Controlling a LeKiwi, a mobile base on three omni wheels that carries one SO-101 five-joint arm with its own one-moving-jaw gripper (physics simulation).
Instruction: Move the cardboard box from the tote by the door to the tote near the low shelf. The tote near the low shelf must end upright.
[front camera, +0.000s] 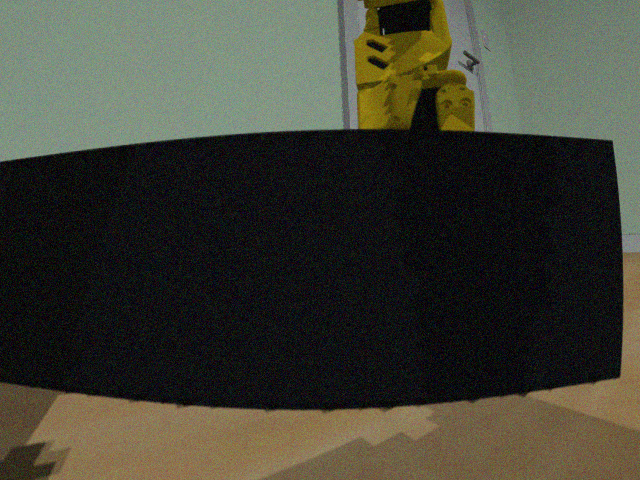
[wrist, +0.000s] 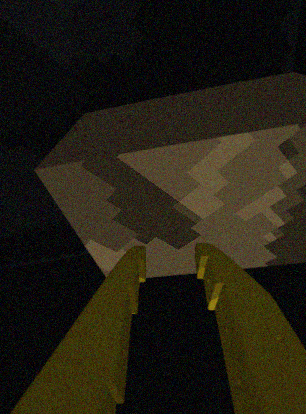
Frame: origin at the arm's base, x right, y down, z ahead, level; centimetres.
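Seen in the pictures: hand, its tool point: (wrist: 145, 259).
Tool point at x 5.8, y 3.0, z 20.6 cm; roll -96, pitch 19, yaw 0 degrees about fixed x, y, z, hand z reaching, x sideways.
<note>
Pixels of each thing's top centre, then the offset from my tool point to it. "pt": a spot on its surface instead. Level surfaces: height alone.
- black tote, centre of its top: (front camera: 285, 190) dz +4.0, dx -7.5, dy -4.0 cm
- cardboard box, centre of its top: (wrist: 206, 225) dz +0.2, dx +2.2, dy +0.7 cm
- handle, a spot on its surface: (front camera: 469, 62) pt dz +98.6, dx +71.0, dy -87.1 cm
- Wooden floor, height of its surface: dy +6.0 cm
A black tote (front camera: 258, 268) fills the middle of the front view, with the yellow arm (front camera: 398, 67) reaching down behind its near wall. In the wrist view the cardboard box (wrist: 240, 180) lies tan and brown, patched with shadow, inside the dark tote (wrist: 55, 65). The box runs off the right edge of that view. My gripper (wrist: 170, 248) is open by a narrow gap, with nothing between the jaws. Its tips overlap the box's near edge in the picture; whether they touch it I cannot tell. The gripper's jaws are hidden behind the tote wall in the front view.
A pale door (front camera: 462, 31) with a handle (front camera: 469, 62) stands behind the arm. A green wall (front camera: 155, 67) is at the back. Wooden floor (front camera: 206, 439) with shadows lies in front of the tote and at its right. The low shelf does not show.
</note>
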